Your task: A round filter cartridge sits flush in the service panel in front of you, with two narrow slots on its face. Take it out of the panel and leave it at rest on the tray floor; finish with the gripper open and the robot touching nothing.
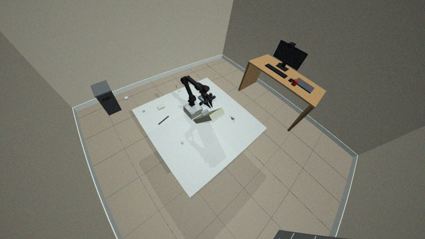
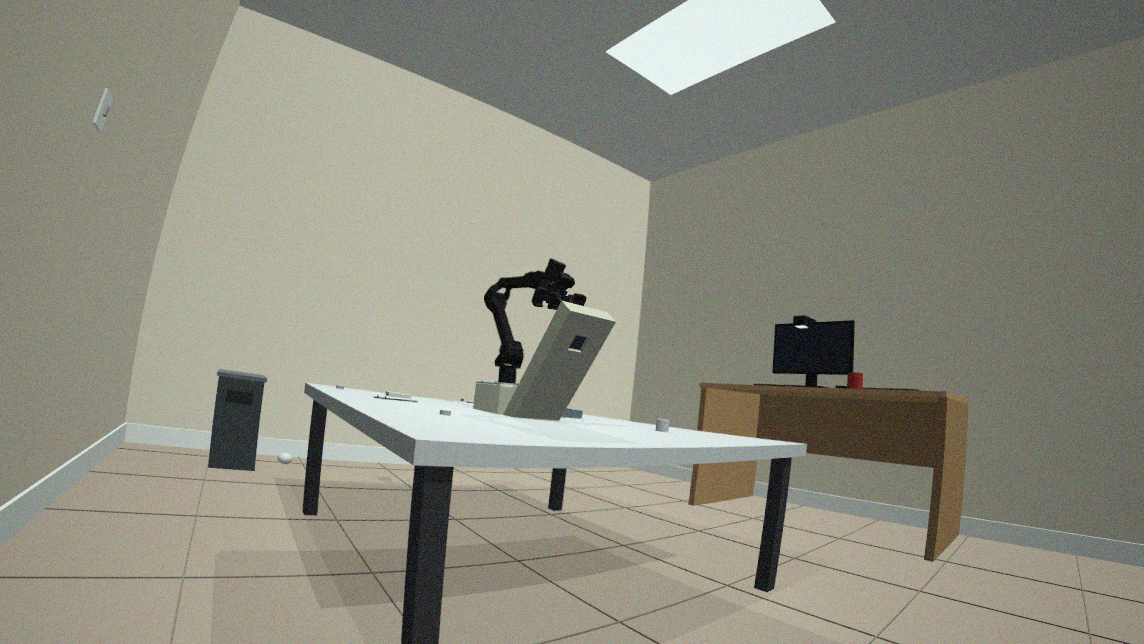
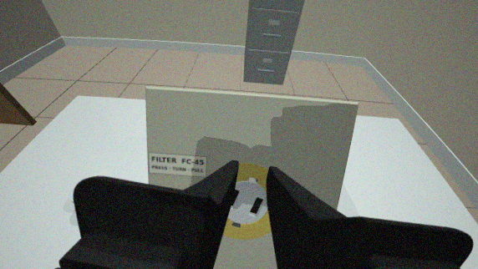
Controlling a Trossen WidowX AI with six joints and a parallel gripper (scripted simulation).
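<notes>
My gripper tip is 2 cm short of the grey round filter cartridge and 8 cm above it. The rest, counted from my gripper tip: small beige block 64 cm behind, 24 cm to the right, 35 cm below; grey square tray 36 cm behind, 33 cm to the left, 35 cm below.
</notes>
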